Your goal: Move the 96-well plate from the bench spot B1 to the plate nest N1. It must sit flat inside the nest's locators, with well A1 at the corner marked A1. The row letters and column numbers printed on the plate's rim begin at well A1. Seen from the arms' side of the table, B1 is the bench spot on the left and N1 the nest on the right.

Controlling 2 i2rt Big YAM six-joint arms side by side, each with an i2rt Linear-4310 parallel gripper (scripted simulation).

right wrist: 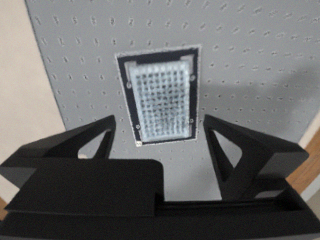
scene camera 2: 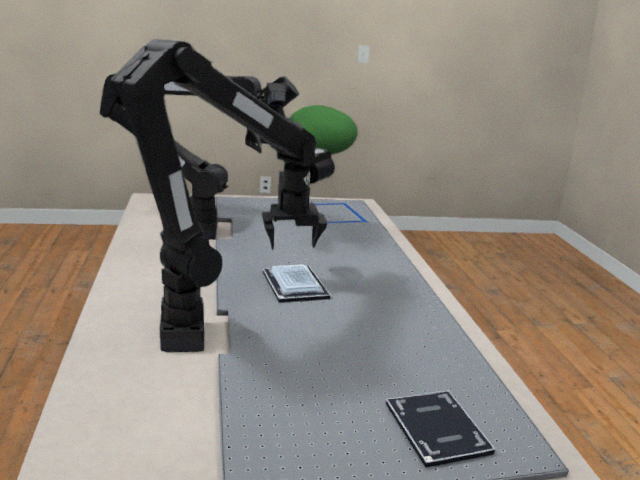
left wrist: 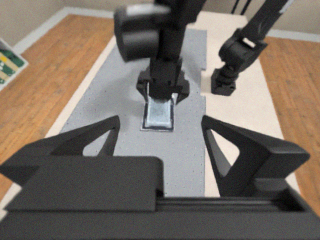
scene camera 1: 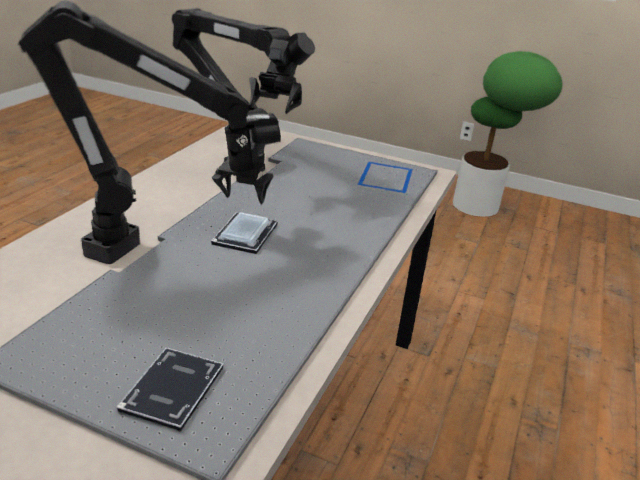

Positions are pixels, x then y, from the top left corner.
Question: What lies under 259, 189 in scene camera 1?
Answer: My right gripper.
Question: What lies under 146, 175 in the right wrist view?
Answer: My right gripper.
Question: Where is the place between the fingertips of my left gripper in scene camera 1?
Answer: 268, 109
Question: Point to a clear 96-well plate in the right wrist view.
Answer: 162, 89
